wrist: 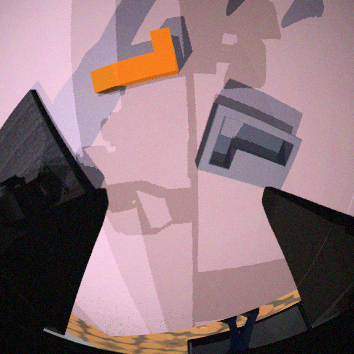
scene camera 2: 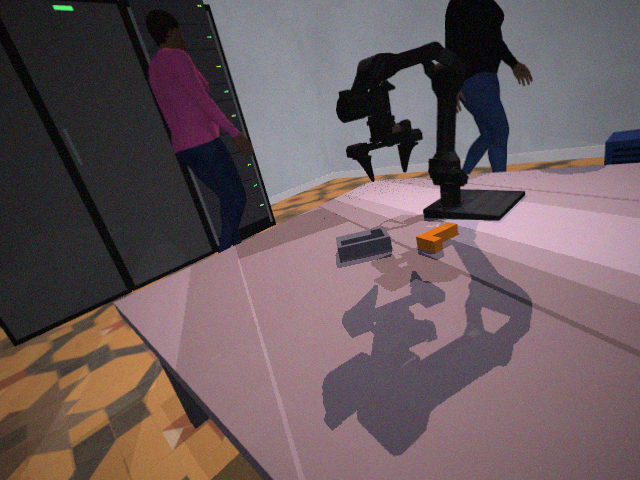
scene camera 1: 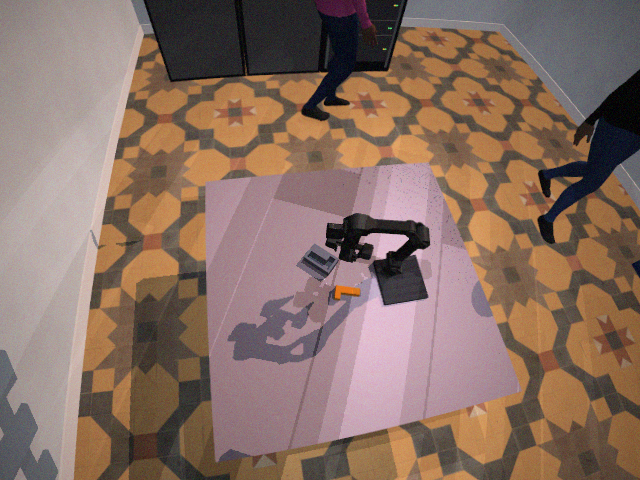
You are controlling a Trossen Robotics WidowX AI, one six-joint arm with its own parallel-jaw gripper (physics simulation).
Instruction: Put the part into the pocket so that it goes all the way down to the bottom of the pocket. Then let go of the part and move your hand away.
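Pixels of known places: gripper, fingertip midpoint: (wrist: 186, 195) (scene camera 2: 389, 176); arm's base, origin of the base link: (wrist: 48, 188) (scene camera 2: 450, 203) (scene camera 1: 390, 269).
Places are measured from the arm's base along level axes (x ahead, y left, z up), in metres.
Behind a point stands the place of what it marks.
The orange L-shaped part (scene camera 1: 353, 291) {x 0.214, y 0.041, z 0.007 m} (scene camera 2: 429, 243) {x 0.297, y 0.026, z -0.002 m} (wrist: 142, 69) {x 0.244, y 0.015, z 0.006 m} lies flat on the table, beside the grey block and apart from it. The grey block (scene camera 1: 310, 264) {x 0.345, y -0.156, z -0.021 m} (scene camera 2: 364, 252) {x 0.331, y -0.136, z -0.016 m} (wrist: 255, 166) {x 0.283, y -0.176, z 0.012 m} has an L-shaped pocket in its top, and the pocket is empty. My gripper (scene camera 1: 350, 253) {x 0.221, y -0.083, z 0.152 m} (scene camera 2: 388, 175) {x 0.221, y -0.083, z 0.152 m} (wrist: 186, 195) {x 0.221, y -0.083, z 0.152 m} is open and empty, with its fingers wide apart. It hangs high above the table. In the wrist view the block shows just beyond the right fingertip and the part shows farther off, at the upper left.
The arm's dark base plate (scene camera 1: 404, 289) {x -0.021, y 0.111, z -0.007 m} (scene camera 2: 504, 202) {x -0.009, y 0.143, z -0.009 m} (wrist: 30, 130) {x 0.050, y 0.092, z -0.006 m} stands on the pinkish table (scene camera 1: 258, 403) {x 0.744, y 0.336, z -0.024 m} (scene camera 2: 217, 356) {x 0.758, y -0.219, z -0.024 m}. Two people (scene camera 1: 341, 49) (scene camera 2: 186, 103) (scene camera 1: 604, 149) (scene camera 2: 485, 98) and dark cabinets (scene camera 1: 281, 38) (scene camera 2: 67, 129) are beyond the table.
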